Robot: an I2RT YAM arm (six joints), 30 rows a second.
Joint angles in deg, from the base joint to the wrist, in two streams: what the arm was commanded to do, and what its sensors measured. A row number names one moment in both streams.
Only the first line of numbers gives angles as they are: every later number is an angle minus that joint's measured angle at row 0.
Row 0, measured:
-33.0, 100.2, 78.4, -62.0, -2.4, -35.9
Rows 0 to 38, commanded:
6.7, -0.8, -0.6, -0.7, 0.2, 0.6
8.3, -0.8, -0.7, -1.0, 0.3, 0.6
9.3, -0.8, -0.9, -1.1, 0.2, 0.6
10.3, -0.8, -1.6, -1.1, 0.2, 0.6
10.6, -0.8, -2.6, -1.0, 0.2, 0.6
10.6, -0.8, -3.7, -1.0, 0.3, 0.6
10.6, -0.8, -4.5, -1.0, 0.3, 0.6
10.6, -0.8, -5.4, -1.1, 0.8, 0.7
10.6, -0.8, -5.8, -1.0, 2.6, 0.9
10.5, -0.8, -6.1, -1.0, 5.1, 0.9
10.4, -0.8, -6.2, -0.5, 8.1, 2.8
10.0, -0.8, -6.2, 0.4, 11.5, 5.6
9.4, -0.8, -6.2, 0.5, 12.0, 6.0
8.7, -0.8, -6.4, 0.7, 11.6, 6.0
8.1, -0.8, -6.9, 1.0, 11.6, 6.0
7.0, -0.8, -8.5, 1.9, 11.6, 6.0
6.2, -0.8, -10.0, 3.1, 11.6, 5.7
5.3, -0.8, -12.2, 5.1, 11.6, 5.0
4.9, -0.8, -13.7, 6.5, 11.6, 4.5
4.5, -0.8, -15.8, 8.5, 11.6, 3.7
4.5, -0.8, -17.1, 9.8, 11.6, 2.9
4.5, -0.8, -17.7, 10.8, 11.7, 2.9
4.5, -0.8, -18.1, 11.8, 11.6, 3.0
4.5, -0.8, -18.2, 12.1, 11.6, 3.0
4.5, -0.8, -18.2, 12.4, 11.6, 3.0
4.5, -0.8, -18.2, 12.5, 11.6, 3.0
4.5, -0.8, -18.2, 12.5, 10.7, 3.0
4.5, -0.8, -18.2, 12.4, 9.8, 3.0
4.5, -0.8, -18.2, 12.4, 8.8, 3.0
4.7, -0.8, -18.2, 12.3, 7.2, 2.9
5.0, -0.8, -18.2, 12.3, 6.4, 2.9
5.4, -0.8, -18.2, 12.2, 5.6, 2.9
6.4, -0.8, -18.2, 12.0, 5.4, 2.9
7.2, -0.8, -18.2, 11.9, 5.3, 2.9
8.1, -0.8, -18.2, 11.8, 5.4, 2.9
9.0, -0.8, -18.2, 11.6, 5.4, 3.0
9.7, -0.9, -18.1, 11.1, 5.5, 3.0
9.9, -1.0, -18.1, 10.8, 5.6, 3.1
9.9, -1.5, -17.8, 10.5, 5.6, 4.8
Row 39, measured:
9.0, -0.8, -17.2, 11.4, 9.1, 3.5
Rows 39 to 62, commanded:
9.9, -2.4, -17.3, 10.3, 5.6, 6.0
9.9, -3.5, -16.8, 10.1, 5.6, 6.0
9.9, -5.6, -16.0, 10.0, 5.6, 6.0
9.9, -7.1, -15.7, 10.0, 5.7, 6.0
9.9, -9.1, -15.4, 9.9, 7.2, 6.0
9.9, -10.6, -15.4, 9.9, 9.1, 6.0
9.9, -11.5, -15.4, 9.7, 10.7, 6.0
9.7, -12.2, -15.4, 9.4, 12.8, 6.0
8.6, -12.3, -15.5, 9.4, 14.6, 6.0
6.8, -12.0, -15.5, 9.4, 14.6, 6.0
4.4, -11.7, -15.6, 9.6, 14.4, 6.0
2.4, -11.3, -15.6, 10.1, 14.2, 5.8
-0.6, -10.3, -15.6, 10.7, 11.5, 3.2
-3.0, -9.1, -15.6, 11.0, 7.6, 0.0
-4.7, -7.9, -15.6, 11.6, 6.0, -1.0
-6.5, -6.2, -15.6, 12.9, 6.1, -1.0
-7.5, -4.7, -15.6, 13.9, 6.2, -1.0
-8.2, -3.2, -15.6, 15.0, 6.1, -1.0
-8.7, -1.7, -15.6, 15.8, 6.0, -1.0
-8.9, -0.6, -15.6, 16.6, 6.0, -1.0
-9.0, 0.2, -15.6, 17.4, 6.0, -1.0
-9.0, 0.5, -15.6, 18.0, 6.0, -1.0
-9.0, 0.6, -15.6, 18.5, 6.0, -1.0
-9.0, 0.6, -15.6, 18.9, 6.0, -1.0
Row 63, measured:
-8.7, 0.1, -16.1, 18.0, 6.8, -0.3
